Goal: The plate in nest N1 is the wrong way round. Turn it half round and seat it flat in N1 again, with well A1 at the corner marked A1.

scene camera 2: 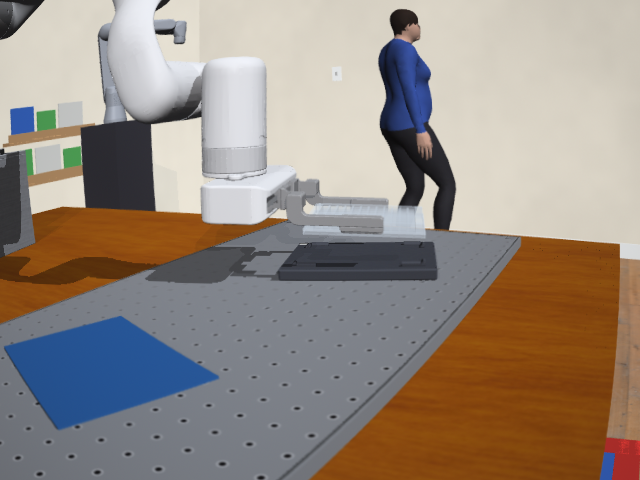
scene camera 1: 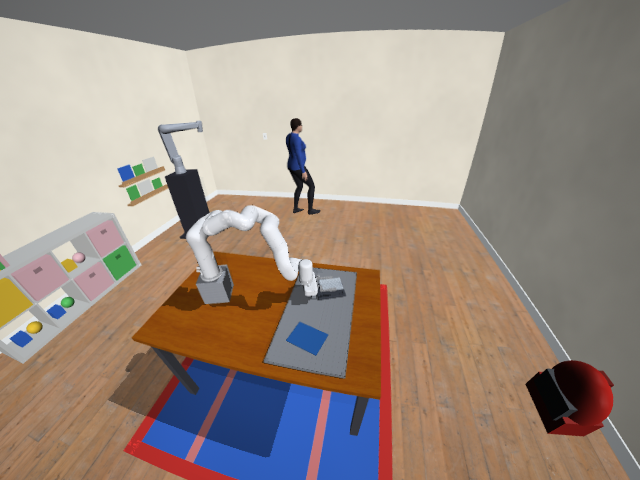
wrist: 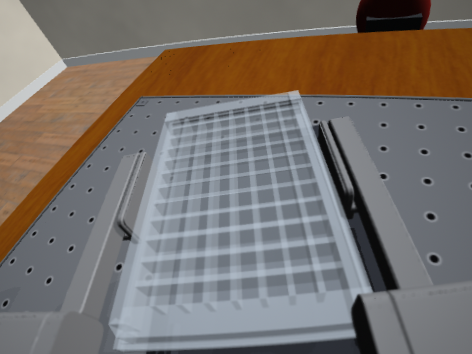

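Note:
A clear multi-well plate (scene camera 1: pixel 337 282) (scene camera 2: pixel 405 222) (wrist: pixel 240 200) is between the two fingers of my gripper (scene camera 1: pixel 331 285) (scene camera 2: pixel 385 211) (wrist: pixel 237 140), which is shut on its long sides. The plate looks about level and hangs a little above the dark nest (scene camera 1: pixel 337 295) (scene camera 2: pixel 356 275), with a gap between them in scene camera 2. The nest is flat, with low corner pieces, and a small pale mark shows at its back left corner. In the wrist view the plate covers most of the nest. Well A1 and the lettering of N1 and A1 cannot be read.
The nest sits on a grey perforated board (scene camera 1: pixel 330 361) (scene camera 2: pixel 310 330) (wrist: pixel 410 150) on the wooden table (scene camera 1: pixel 232 330) (scene camera 2: pixel 542 335) (wrist: pixel 240 70). A blue square sheet (scene camera 1: pixel 307 338) (scene camera 2: pixel 108 369) lies nearer the front. A person (scene camera 1: pixel 296 155) (scene camera 2: pixel 405 98) stands beyond the table.

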